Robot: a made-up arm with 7 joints. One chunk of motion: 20 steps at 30 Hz.
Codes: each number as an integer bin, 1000 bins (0 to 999) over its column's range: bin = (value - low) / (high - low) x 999, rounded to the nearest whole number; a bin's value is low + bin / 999 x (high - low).
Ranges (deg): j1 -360.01..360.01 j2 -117.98..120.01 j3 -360.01..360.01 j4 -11..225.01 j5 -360.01..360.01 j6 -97.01..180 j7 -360.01..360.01
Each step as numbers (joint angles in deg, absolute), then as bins.
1 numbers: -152.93 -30.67 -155.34 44.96 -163.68 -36.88 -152.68
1 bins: 287 366 284 237 272 217 288
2 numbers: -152.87 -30.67 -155.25 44.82 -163.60 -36.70 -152.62
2 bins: 287 366 284 236 273 218 288
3 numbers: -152.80 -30.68 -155.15 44.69 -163.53 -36.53 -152.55
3 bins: 287 366 284 236 273 218 288
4 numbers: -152.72 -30.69 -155.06 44.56 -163.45 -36.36 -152.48
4 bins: 288 366 284 235 273 219 288
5 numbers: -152.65 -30.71 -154.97 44.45 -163.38 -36.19 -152.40
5 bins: 288 366 284 235 273 219 288
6 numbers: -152.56 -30.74 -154.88 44.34 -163.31 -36.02 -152.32
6 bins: 288 366 285 234 273 220 288
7 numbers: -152.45 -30.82 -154.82 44.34 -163.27 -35.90 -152.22
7 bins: 288 366 285 234 273 220 288
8 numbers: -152.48 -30.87 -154.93 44.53 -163.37 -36.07 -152.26
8 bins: 288 366 285 235 273 220 288
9 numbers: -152.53 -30.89 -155.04 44.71 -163.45 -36.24 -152.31
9 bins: 288 366 284 236 273 219 288
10 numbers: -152.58 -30.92 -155.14 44.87 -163.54 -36.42 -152.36
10 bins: 288 365 284 236 273 219 288
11 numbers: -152.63 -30.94 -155.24 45.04 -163.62 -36.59 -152.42
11 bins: 288 365 284 237 272 218 288
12 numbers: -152.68 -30.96 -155.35 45.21 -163.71 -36.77 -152.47
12 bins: 288 365 284 238 272 217 288
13 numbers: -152.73 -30.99 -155.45 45.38 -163.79 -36.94 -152.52
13 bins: 288 365 284 239 272 217 288
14 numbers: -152.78 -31.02 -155.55 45.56 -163.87 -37.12 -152.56
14 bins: 288 365 284 239 272 216 288
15 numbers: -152.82 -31.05 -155.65 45.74 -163.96 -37.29 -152.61
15 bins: 287 365 284 240 272 215 288
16 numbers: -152.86 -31.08 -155.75 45.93 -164.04 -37.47 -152.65
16 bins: 287 365 283 241 272 215 288
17 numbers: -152.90 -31.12 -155.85 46.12 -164.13 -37.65 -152.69
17 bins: 287 365 283 242 272 214 288
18 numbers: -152.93 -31.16 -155.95 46.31 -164.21 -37.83 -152.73
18 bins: 287 364 283 243 272 213 288
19 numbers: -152.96 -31.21 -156.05 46.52 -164.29 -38.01 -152.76
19 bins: 287 364 283 243 272 213 288
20 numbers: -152.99 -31.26 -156.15 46.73 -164.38 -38.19 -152.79
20 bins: 287 364 283 244 271 212 288
